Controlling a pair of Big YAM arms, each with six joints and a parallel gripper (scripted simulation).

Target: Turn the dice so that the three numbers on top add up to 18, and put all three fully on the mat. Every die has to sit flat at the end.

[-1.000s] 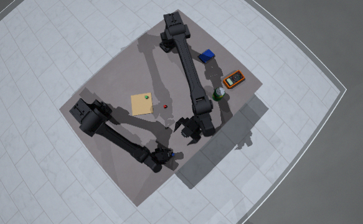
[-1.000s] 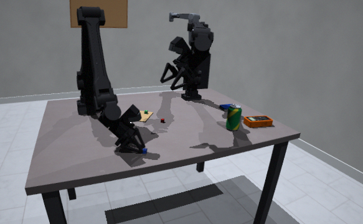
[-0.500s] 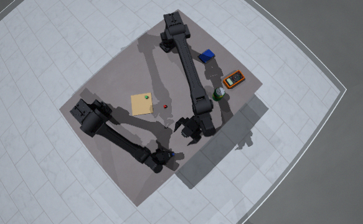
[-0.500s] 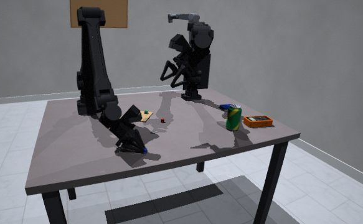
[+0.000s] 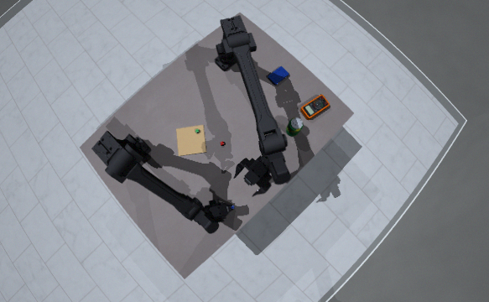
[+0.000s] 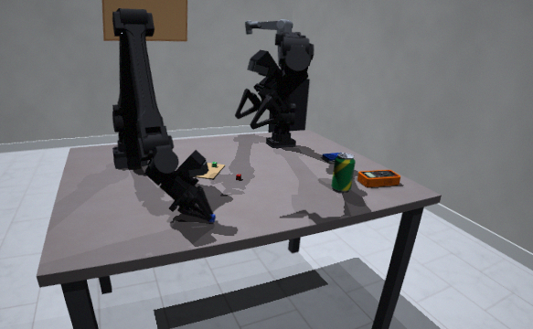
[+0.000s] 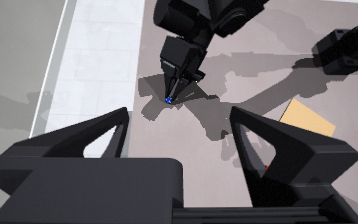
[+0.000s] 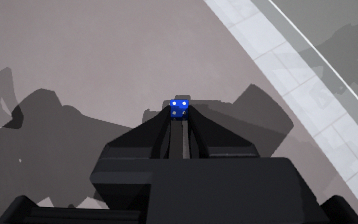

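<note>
My right gripper is now 240 mm past the red die, 200 mm to the right of it and 20 mm above it. Round my right hand: green die 370 mm behind, 170 mm to the left, 10 mm below; tan mat 370 mm behind, 110 mm to the left, 20 mm below; blue die 10 mm to the left, 10 mm below.
</note>
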